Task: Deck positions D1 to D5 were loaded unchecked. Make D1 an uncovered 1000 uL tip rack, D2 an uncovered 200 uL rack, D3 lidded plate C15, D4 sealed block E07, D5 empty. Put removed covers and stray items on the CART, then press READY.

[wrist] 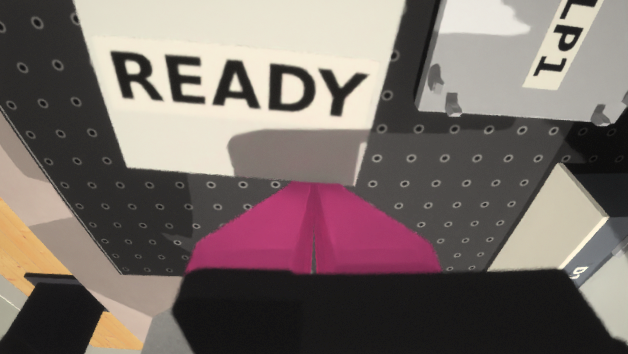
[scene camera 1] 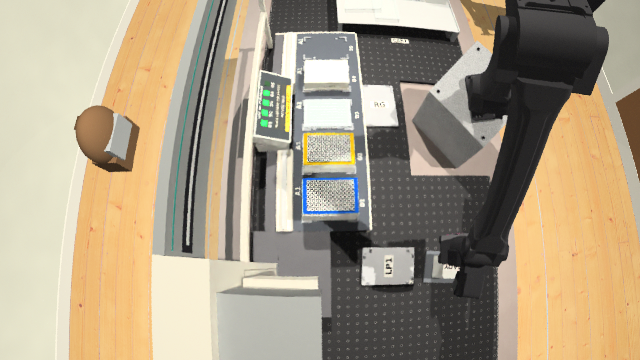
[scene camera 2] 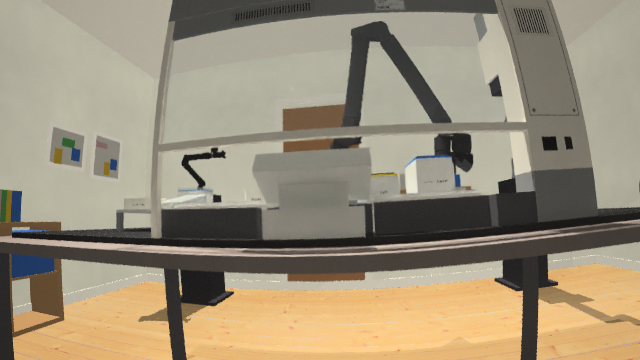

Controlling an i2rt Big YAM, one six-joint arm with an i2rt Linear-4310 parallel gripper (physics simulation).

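Frame: origin at the arm's base, x right, y ahead, z up, level; millimetres.
Seen in the pictures: gripper, between the fingertips: [scene camera 1: 444, 246].
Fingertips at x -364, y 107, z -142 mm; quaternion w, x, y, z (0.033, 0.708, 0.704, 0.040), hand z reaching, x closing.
A point is followed by its place in that frame.
My gripper [wrist: 314, 176] {x -364, y 107, z -142 mm} is shut and empty; its pink fingertips meet at the lower edge of the white READY button [wrist: 175, 145] {x -400, y 68, z -114 mm} [scene camera 1: 442, 270] {x -424, y 124, z -116 mm} in the wrist view. Contact cannot be told. In scene camera 1, a blue-rimmed open tip rack [scene camera 1: 330, 196] {x -243, y 404, z -64 mm} [scene camera 2: 430, 175] {x -228, y 468, z -109 mm} stands on D1, a yellow-rimmed open rack [scene camera 1: 328, 148] {x -117, y 406, z -98 mm} [scene camera 2: 385, 184] {x -130, y 468, z -123 mm} on D2, a pale flat plate [scene camera 1: 327, 113] {x 4, y 406, z -145 mm} on D3 and a white block [scene camera 1: 326, 72] {x 127, y 407, z -120 mm} on D4. The D5 position [scene camera 1: 325, 47] {x 260, y 408, z -161 mm} is bare. Lid, seal and codes are unreadable. The white CART [scene camera 1: 425, 21] {x 415, y 43, z -158 mm} stands at the top.
The grey LP1 stand [scene camera 1: 372, 267] {x -405, y 289, z -208 mm} [wrist: 480, 70] {x -384, y 202, z -208 mm} is beside the button. The white RG pad [scene camera 1: 380, 112] {x 45, y 244, z -210 mm} lies beside the deck. A status screen [scene camera 1: 272, 107] {x -3, y 549, z -92 mm} shows green squares, one darker. A grey angled block [scene camera 1: 447, 127] {x -43, y 75, z -110 mm} stands near the arm base. A smaller black arm [scene camera 2: 192, 170] shows behind.
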